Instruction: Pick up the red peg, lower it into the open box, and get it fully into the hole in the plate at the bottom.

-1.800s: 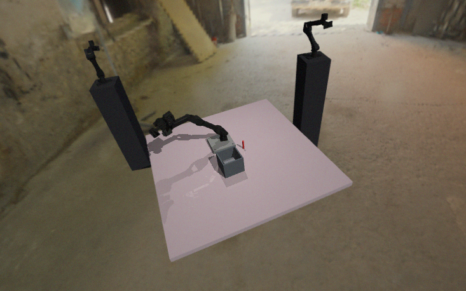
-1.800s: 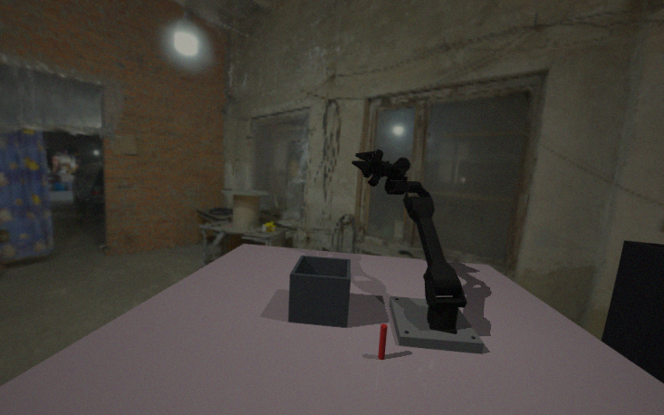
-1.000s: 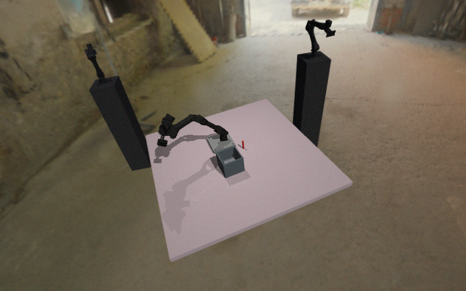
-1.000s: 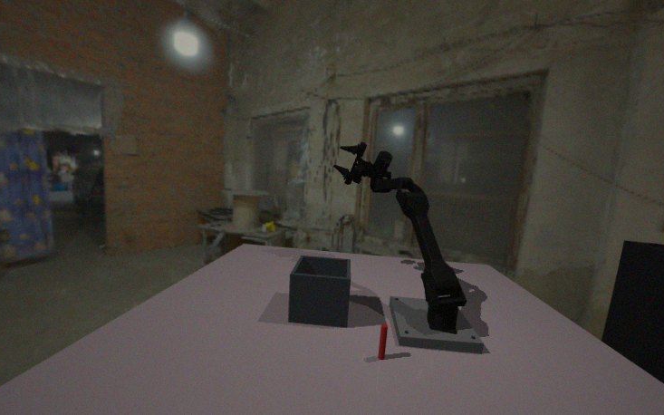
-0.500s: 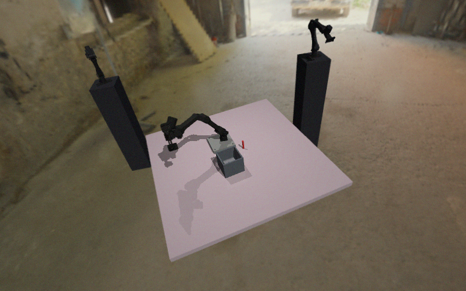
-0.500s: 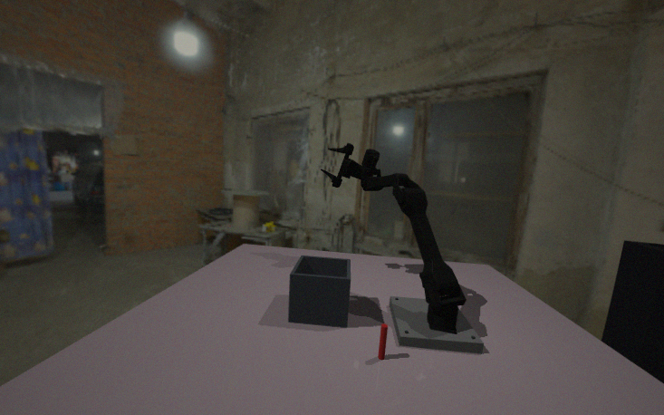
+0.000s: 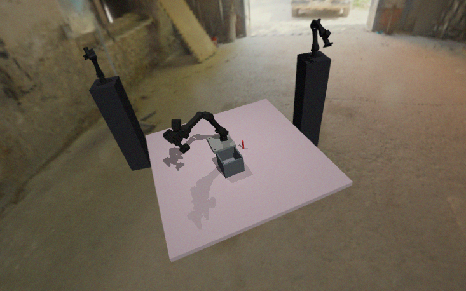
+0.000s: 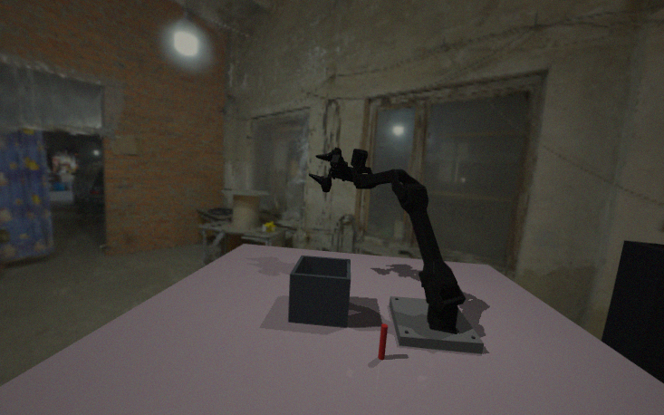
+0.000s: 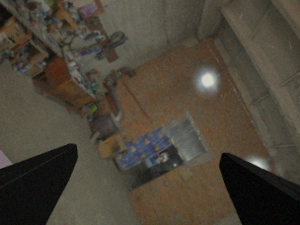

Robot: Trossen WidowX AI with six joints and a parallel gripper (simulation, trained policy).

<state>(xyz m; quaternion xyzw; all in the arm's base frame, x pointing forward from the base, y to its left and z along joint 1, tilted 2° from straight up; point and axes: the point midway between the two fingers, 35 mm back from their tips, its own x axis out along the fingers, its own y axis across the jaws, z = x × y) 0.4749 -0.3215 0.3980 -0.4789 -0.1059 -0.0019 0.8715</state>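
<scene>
My gripper tip is 450 mm to the right of the red peg, 400 mm above it and 370 mm past it. From my gripper tip the other things lie so: grey plate (390 mm below, 310 mm to the left, 180 mm behind).
</scene>
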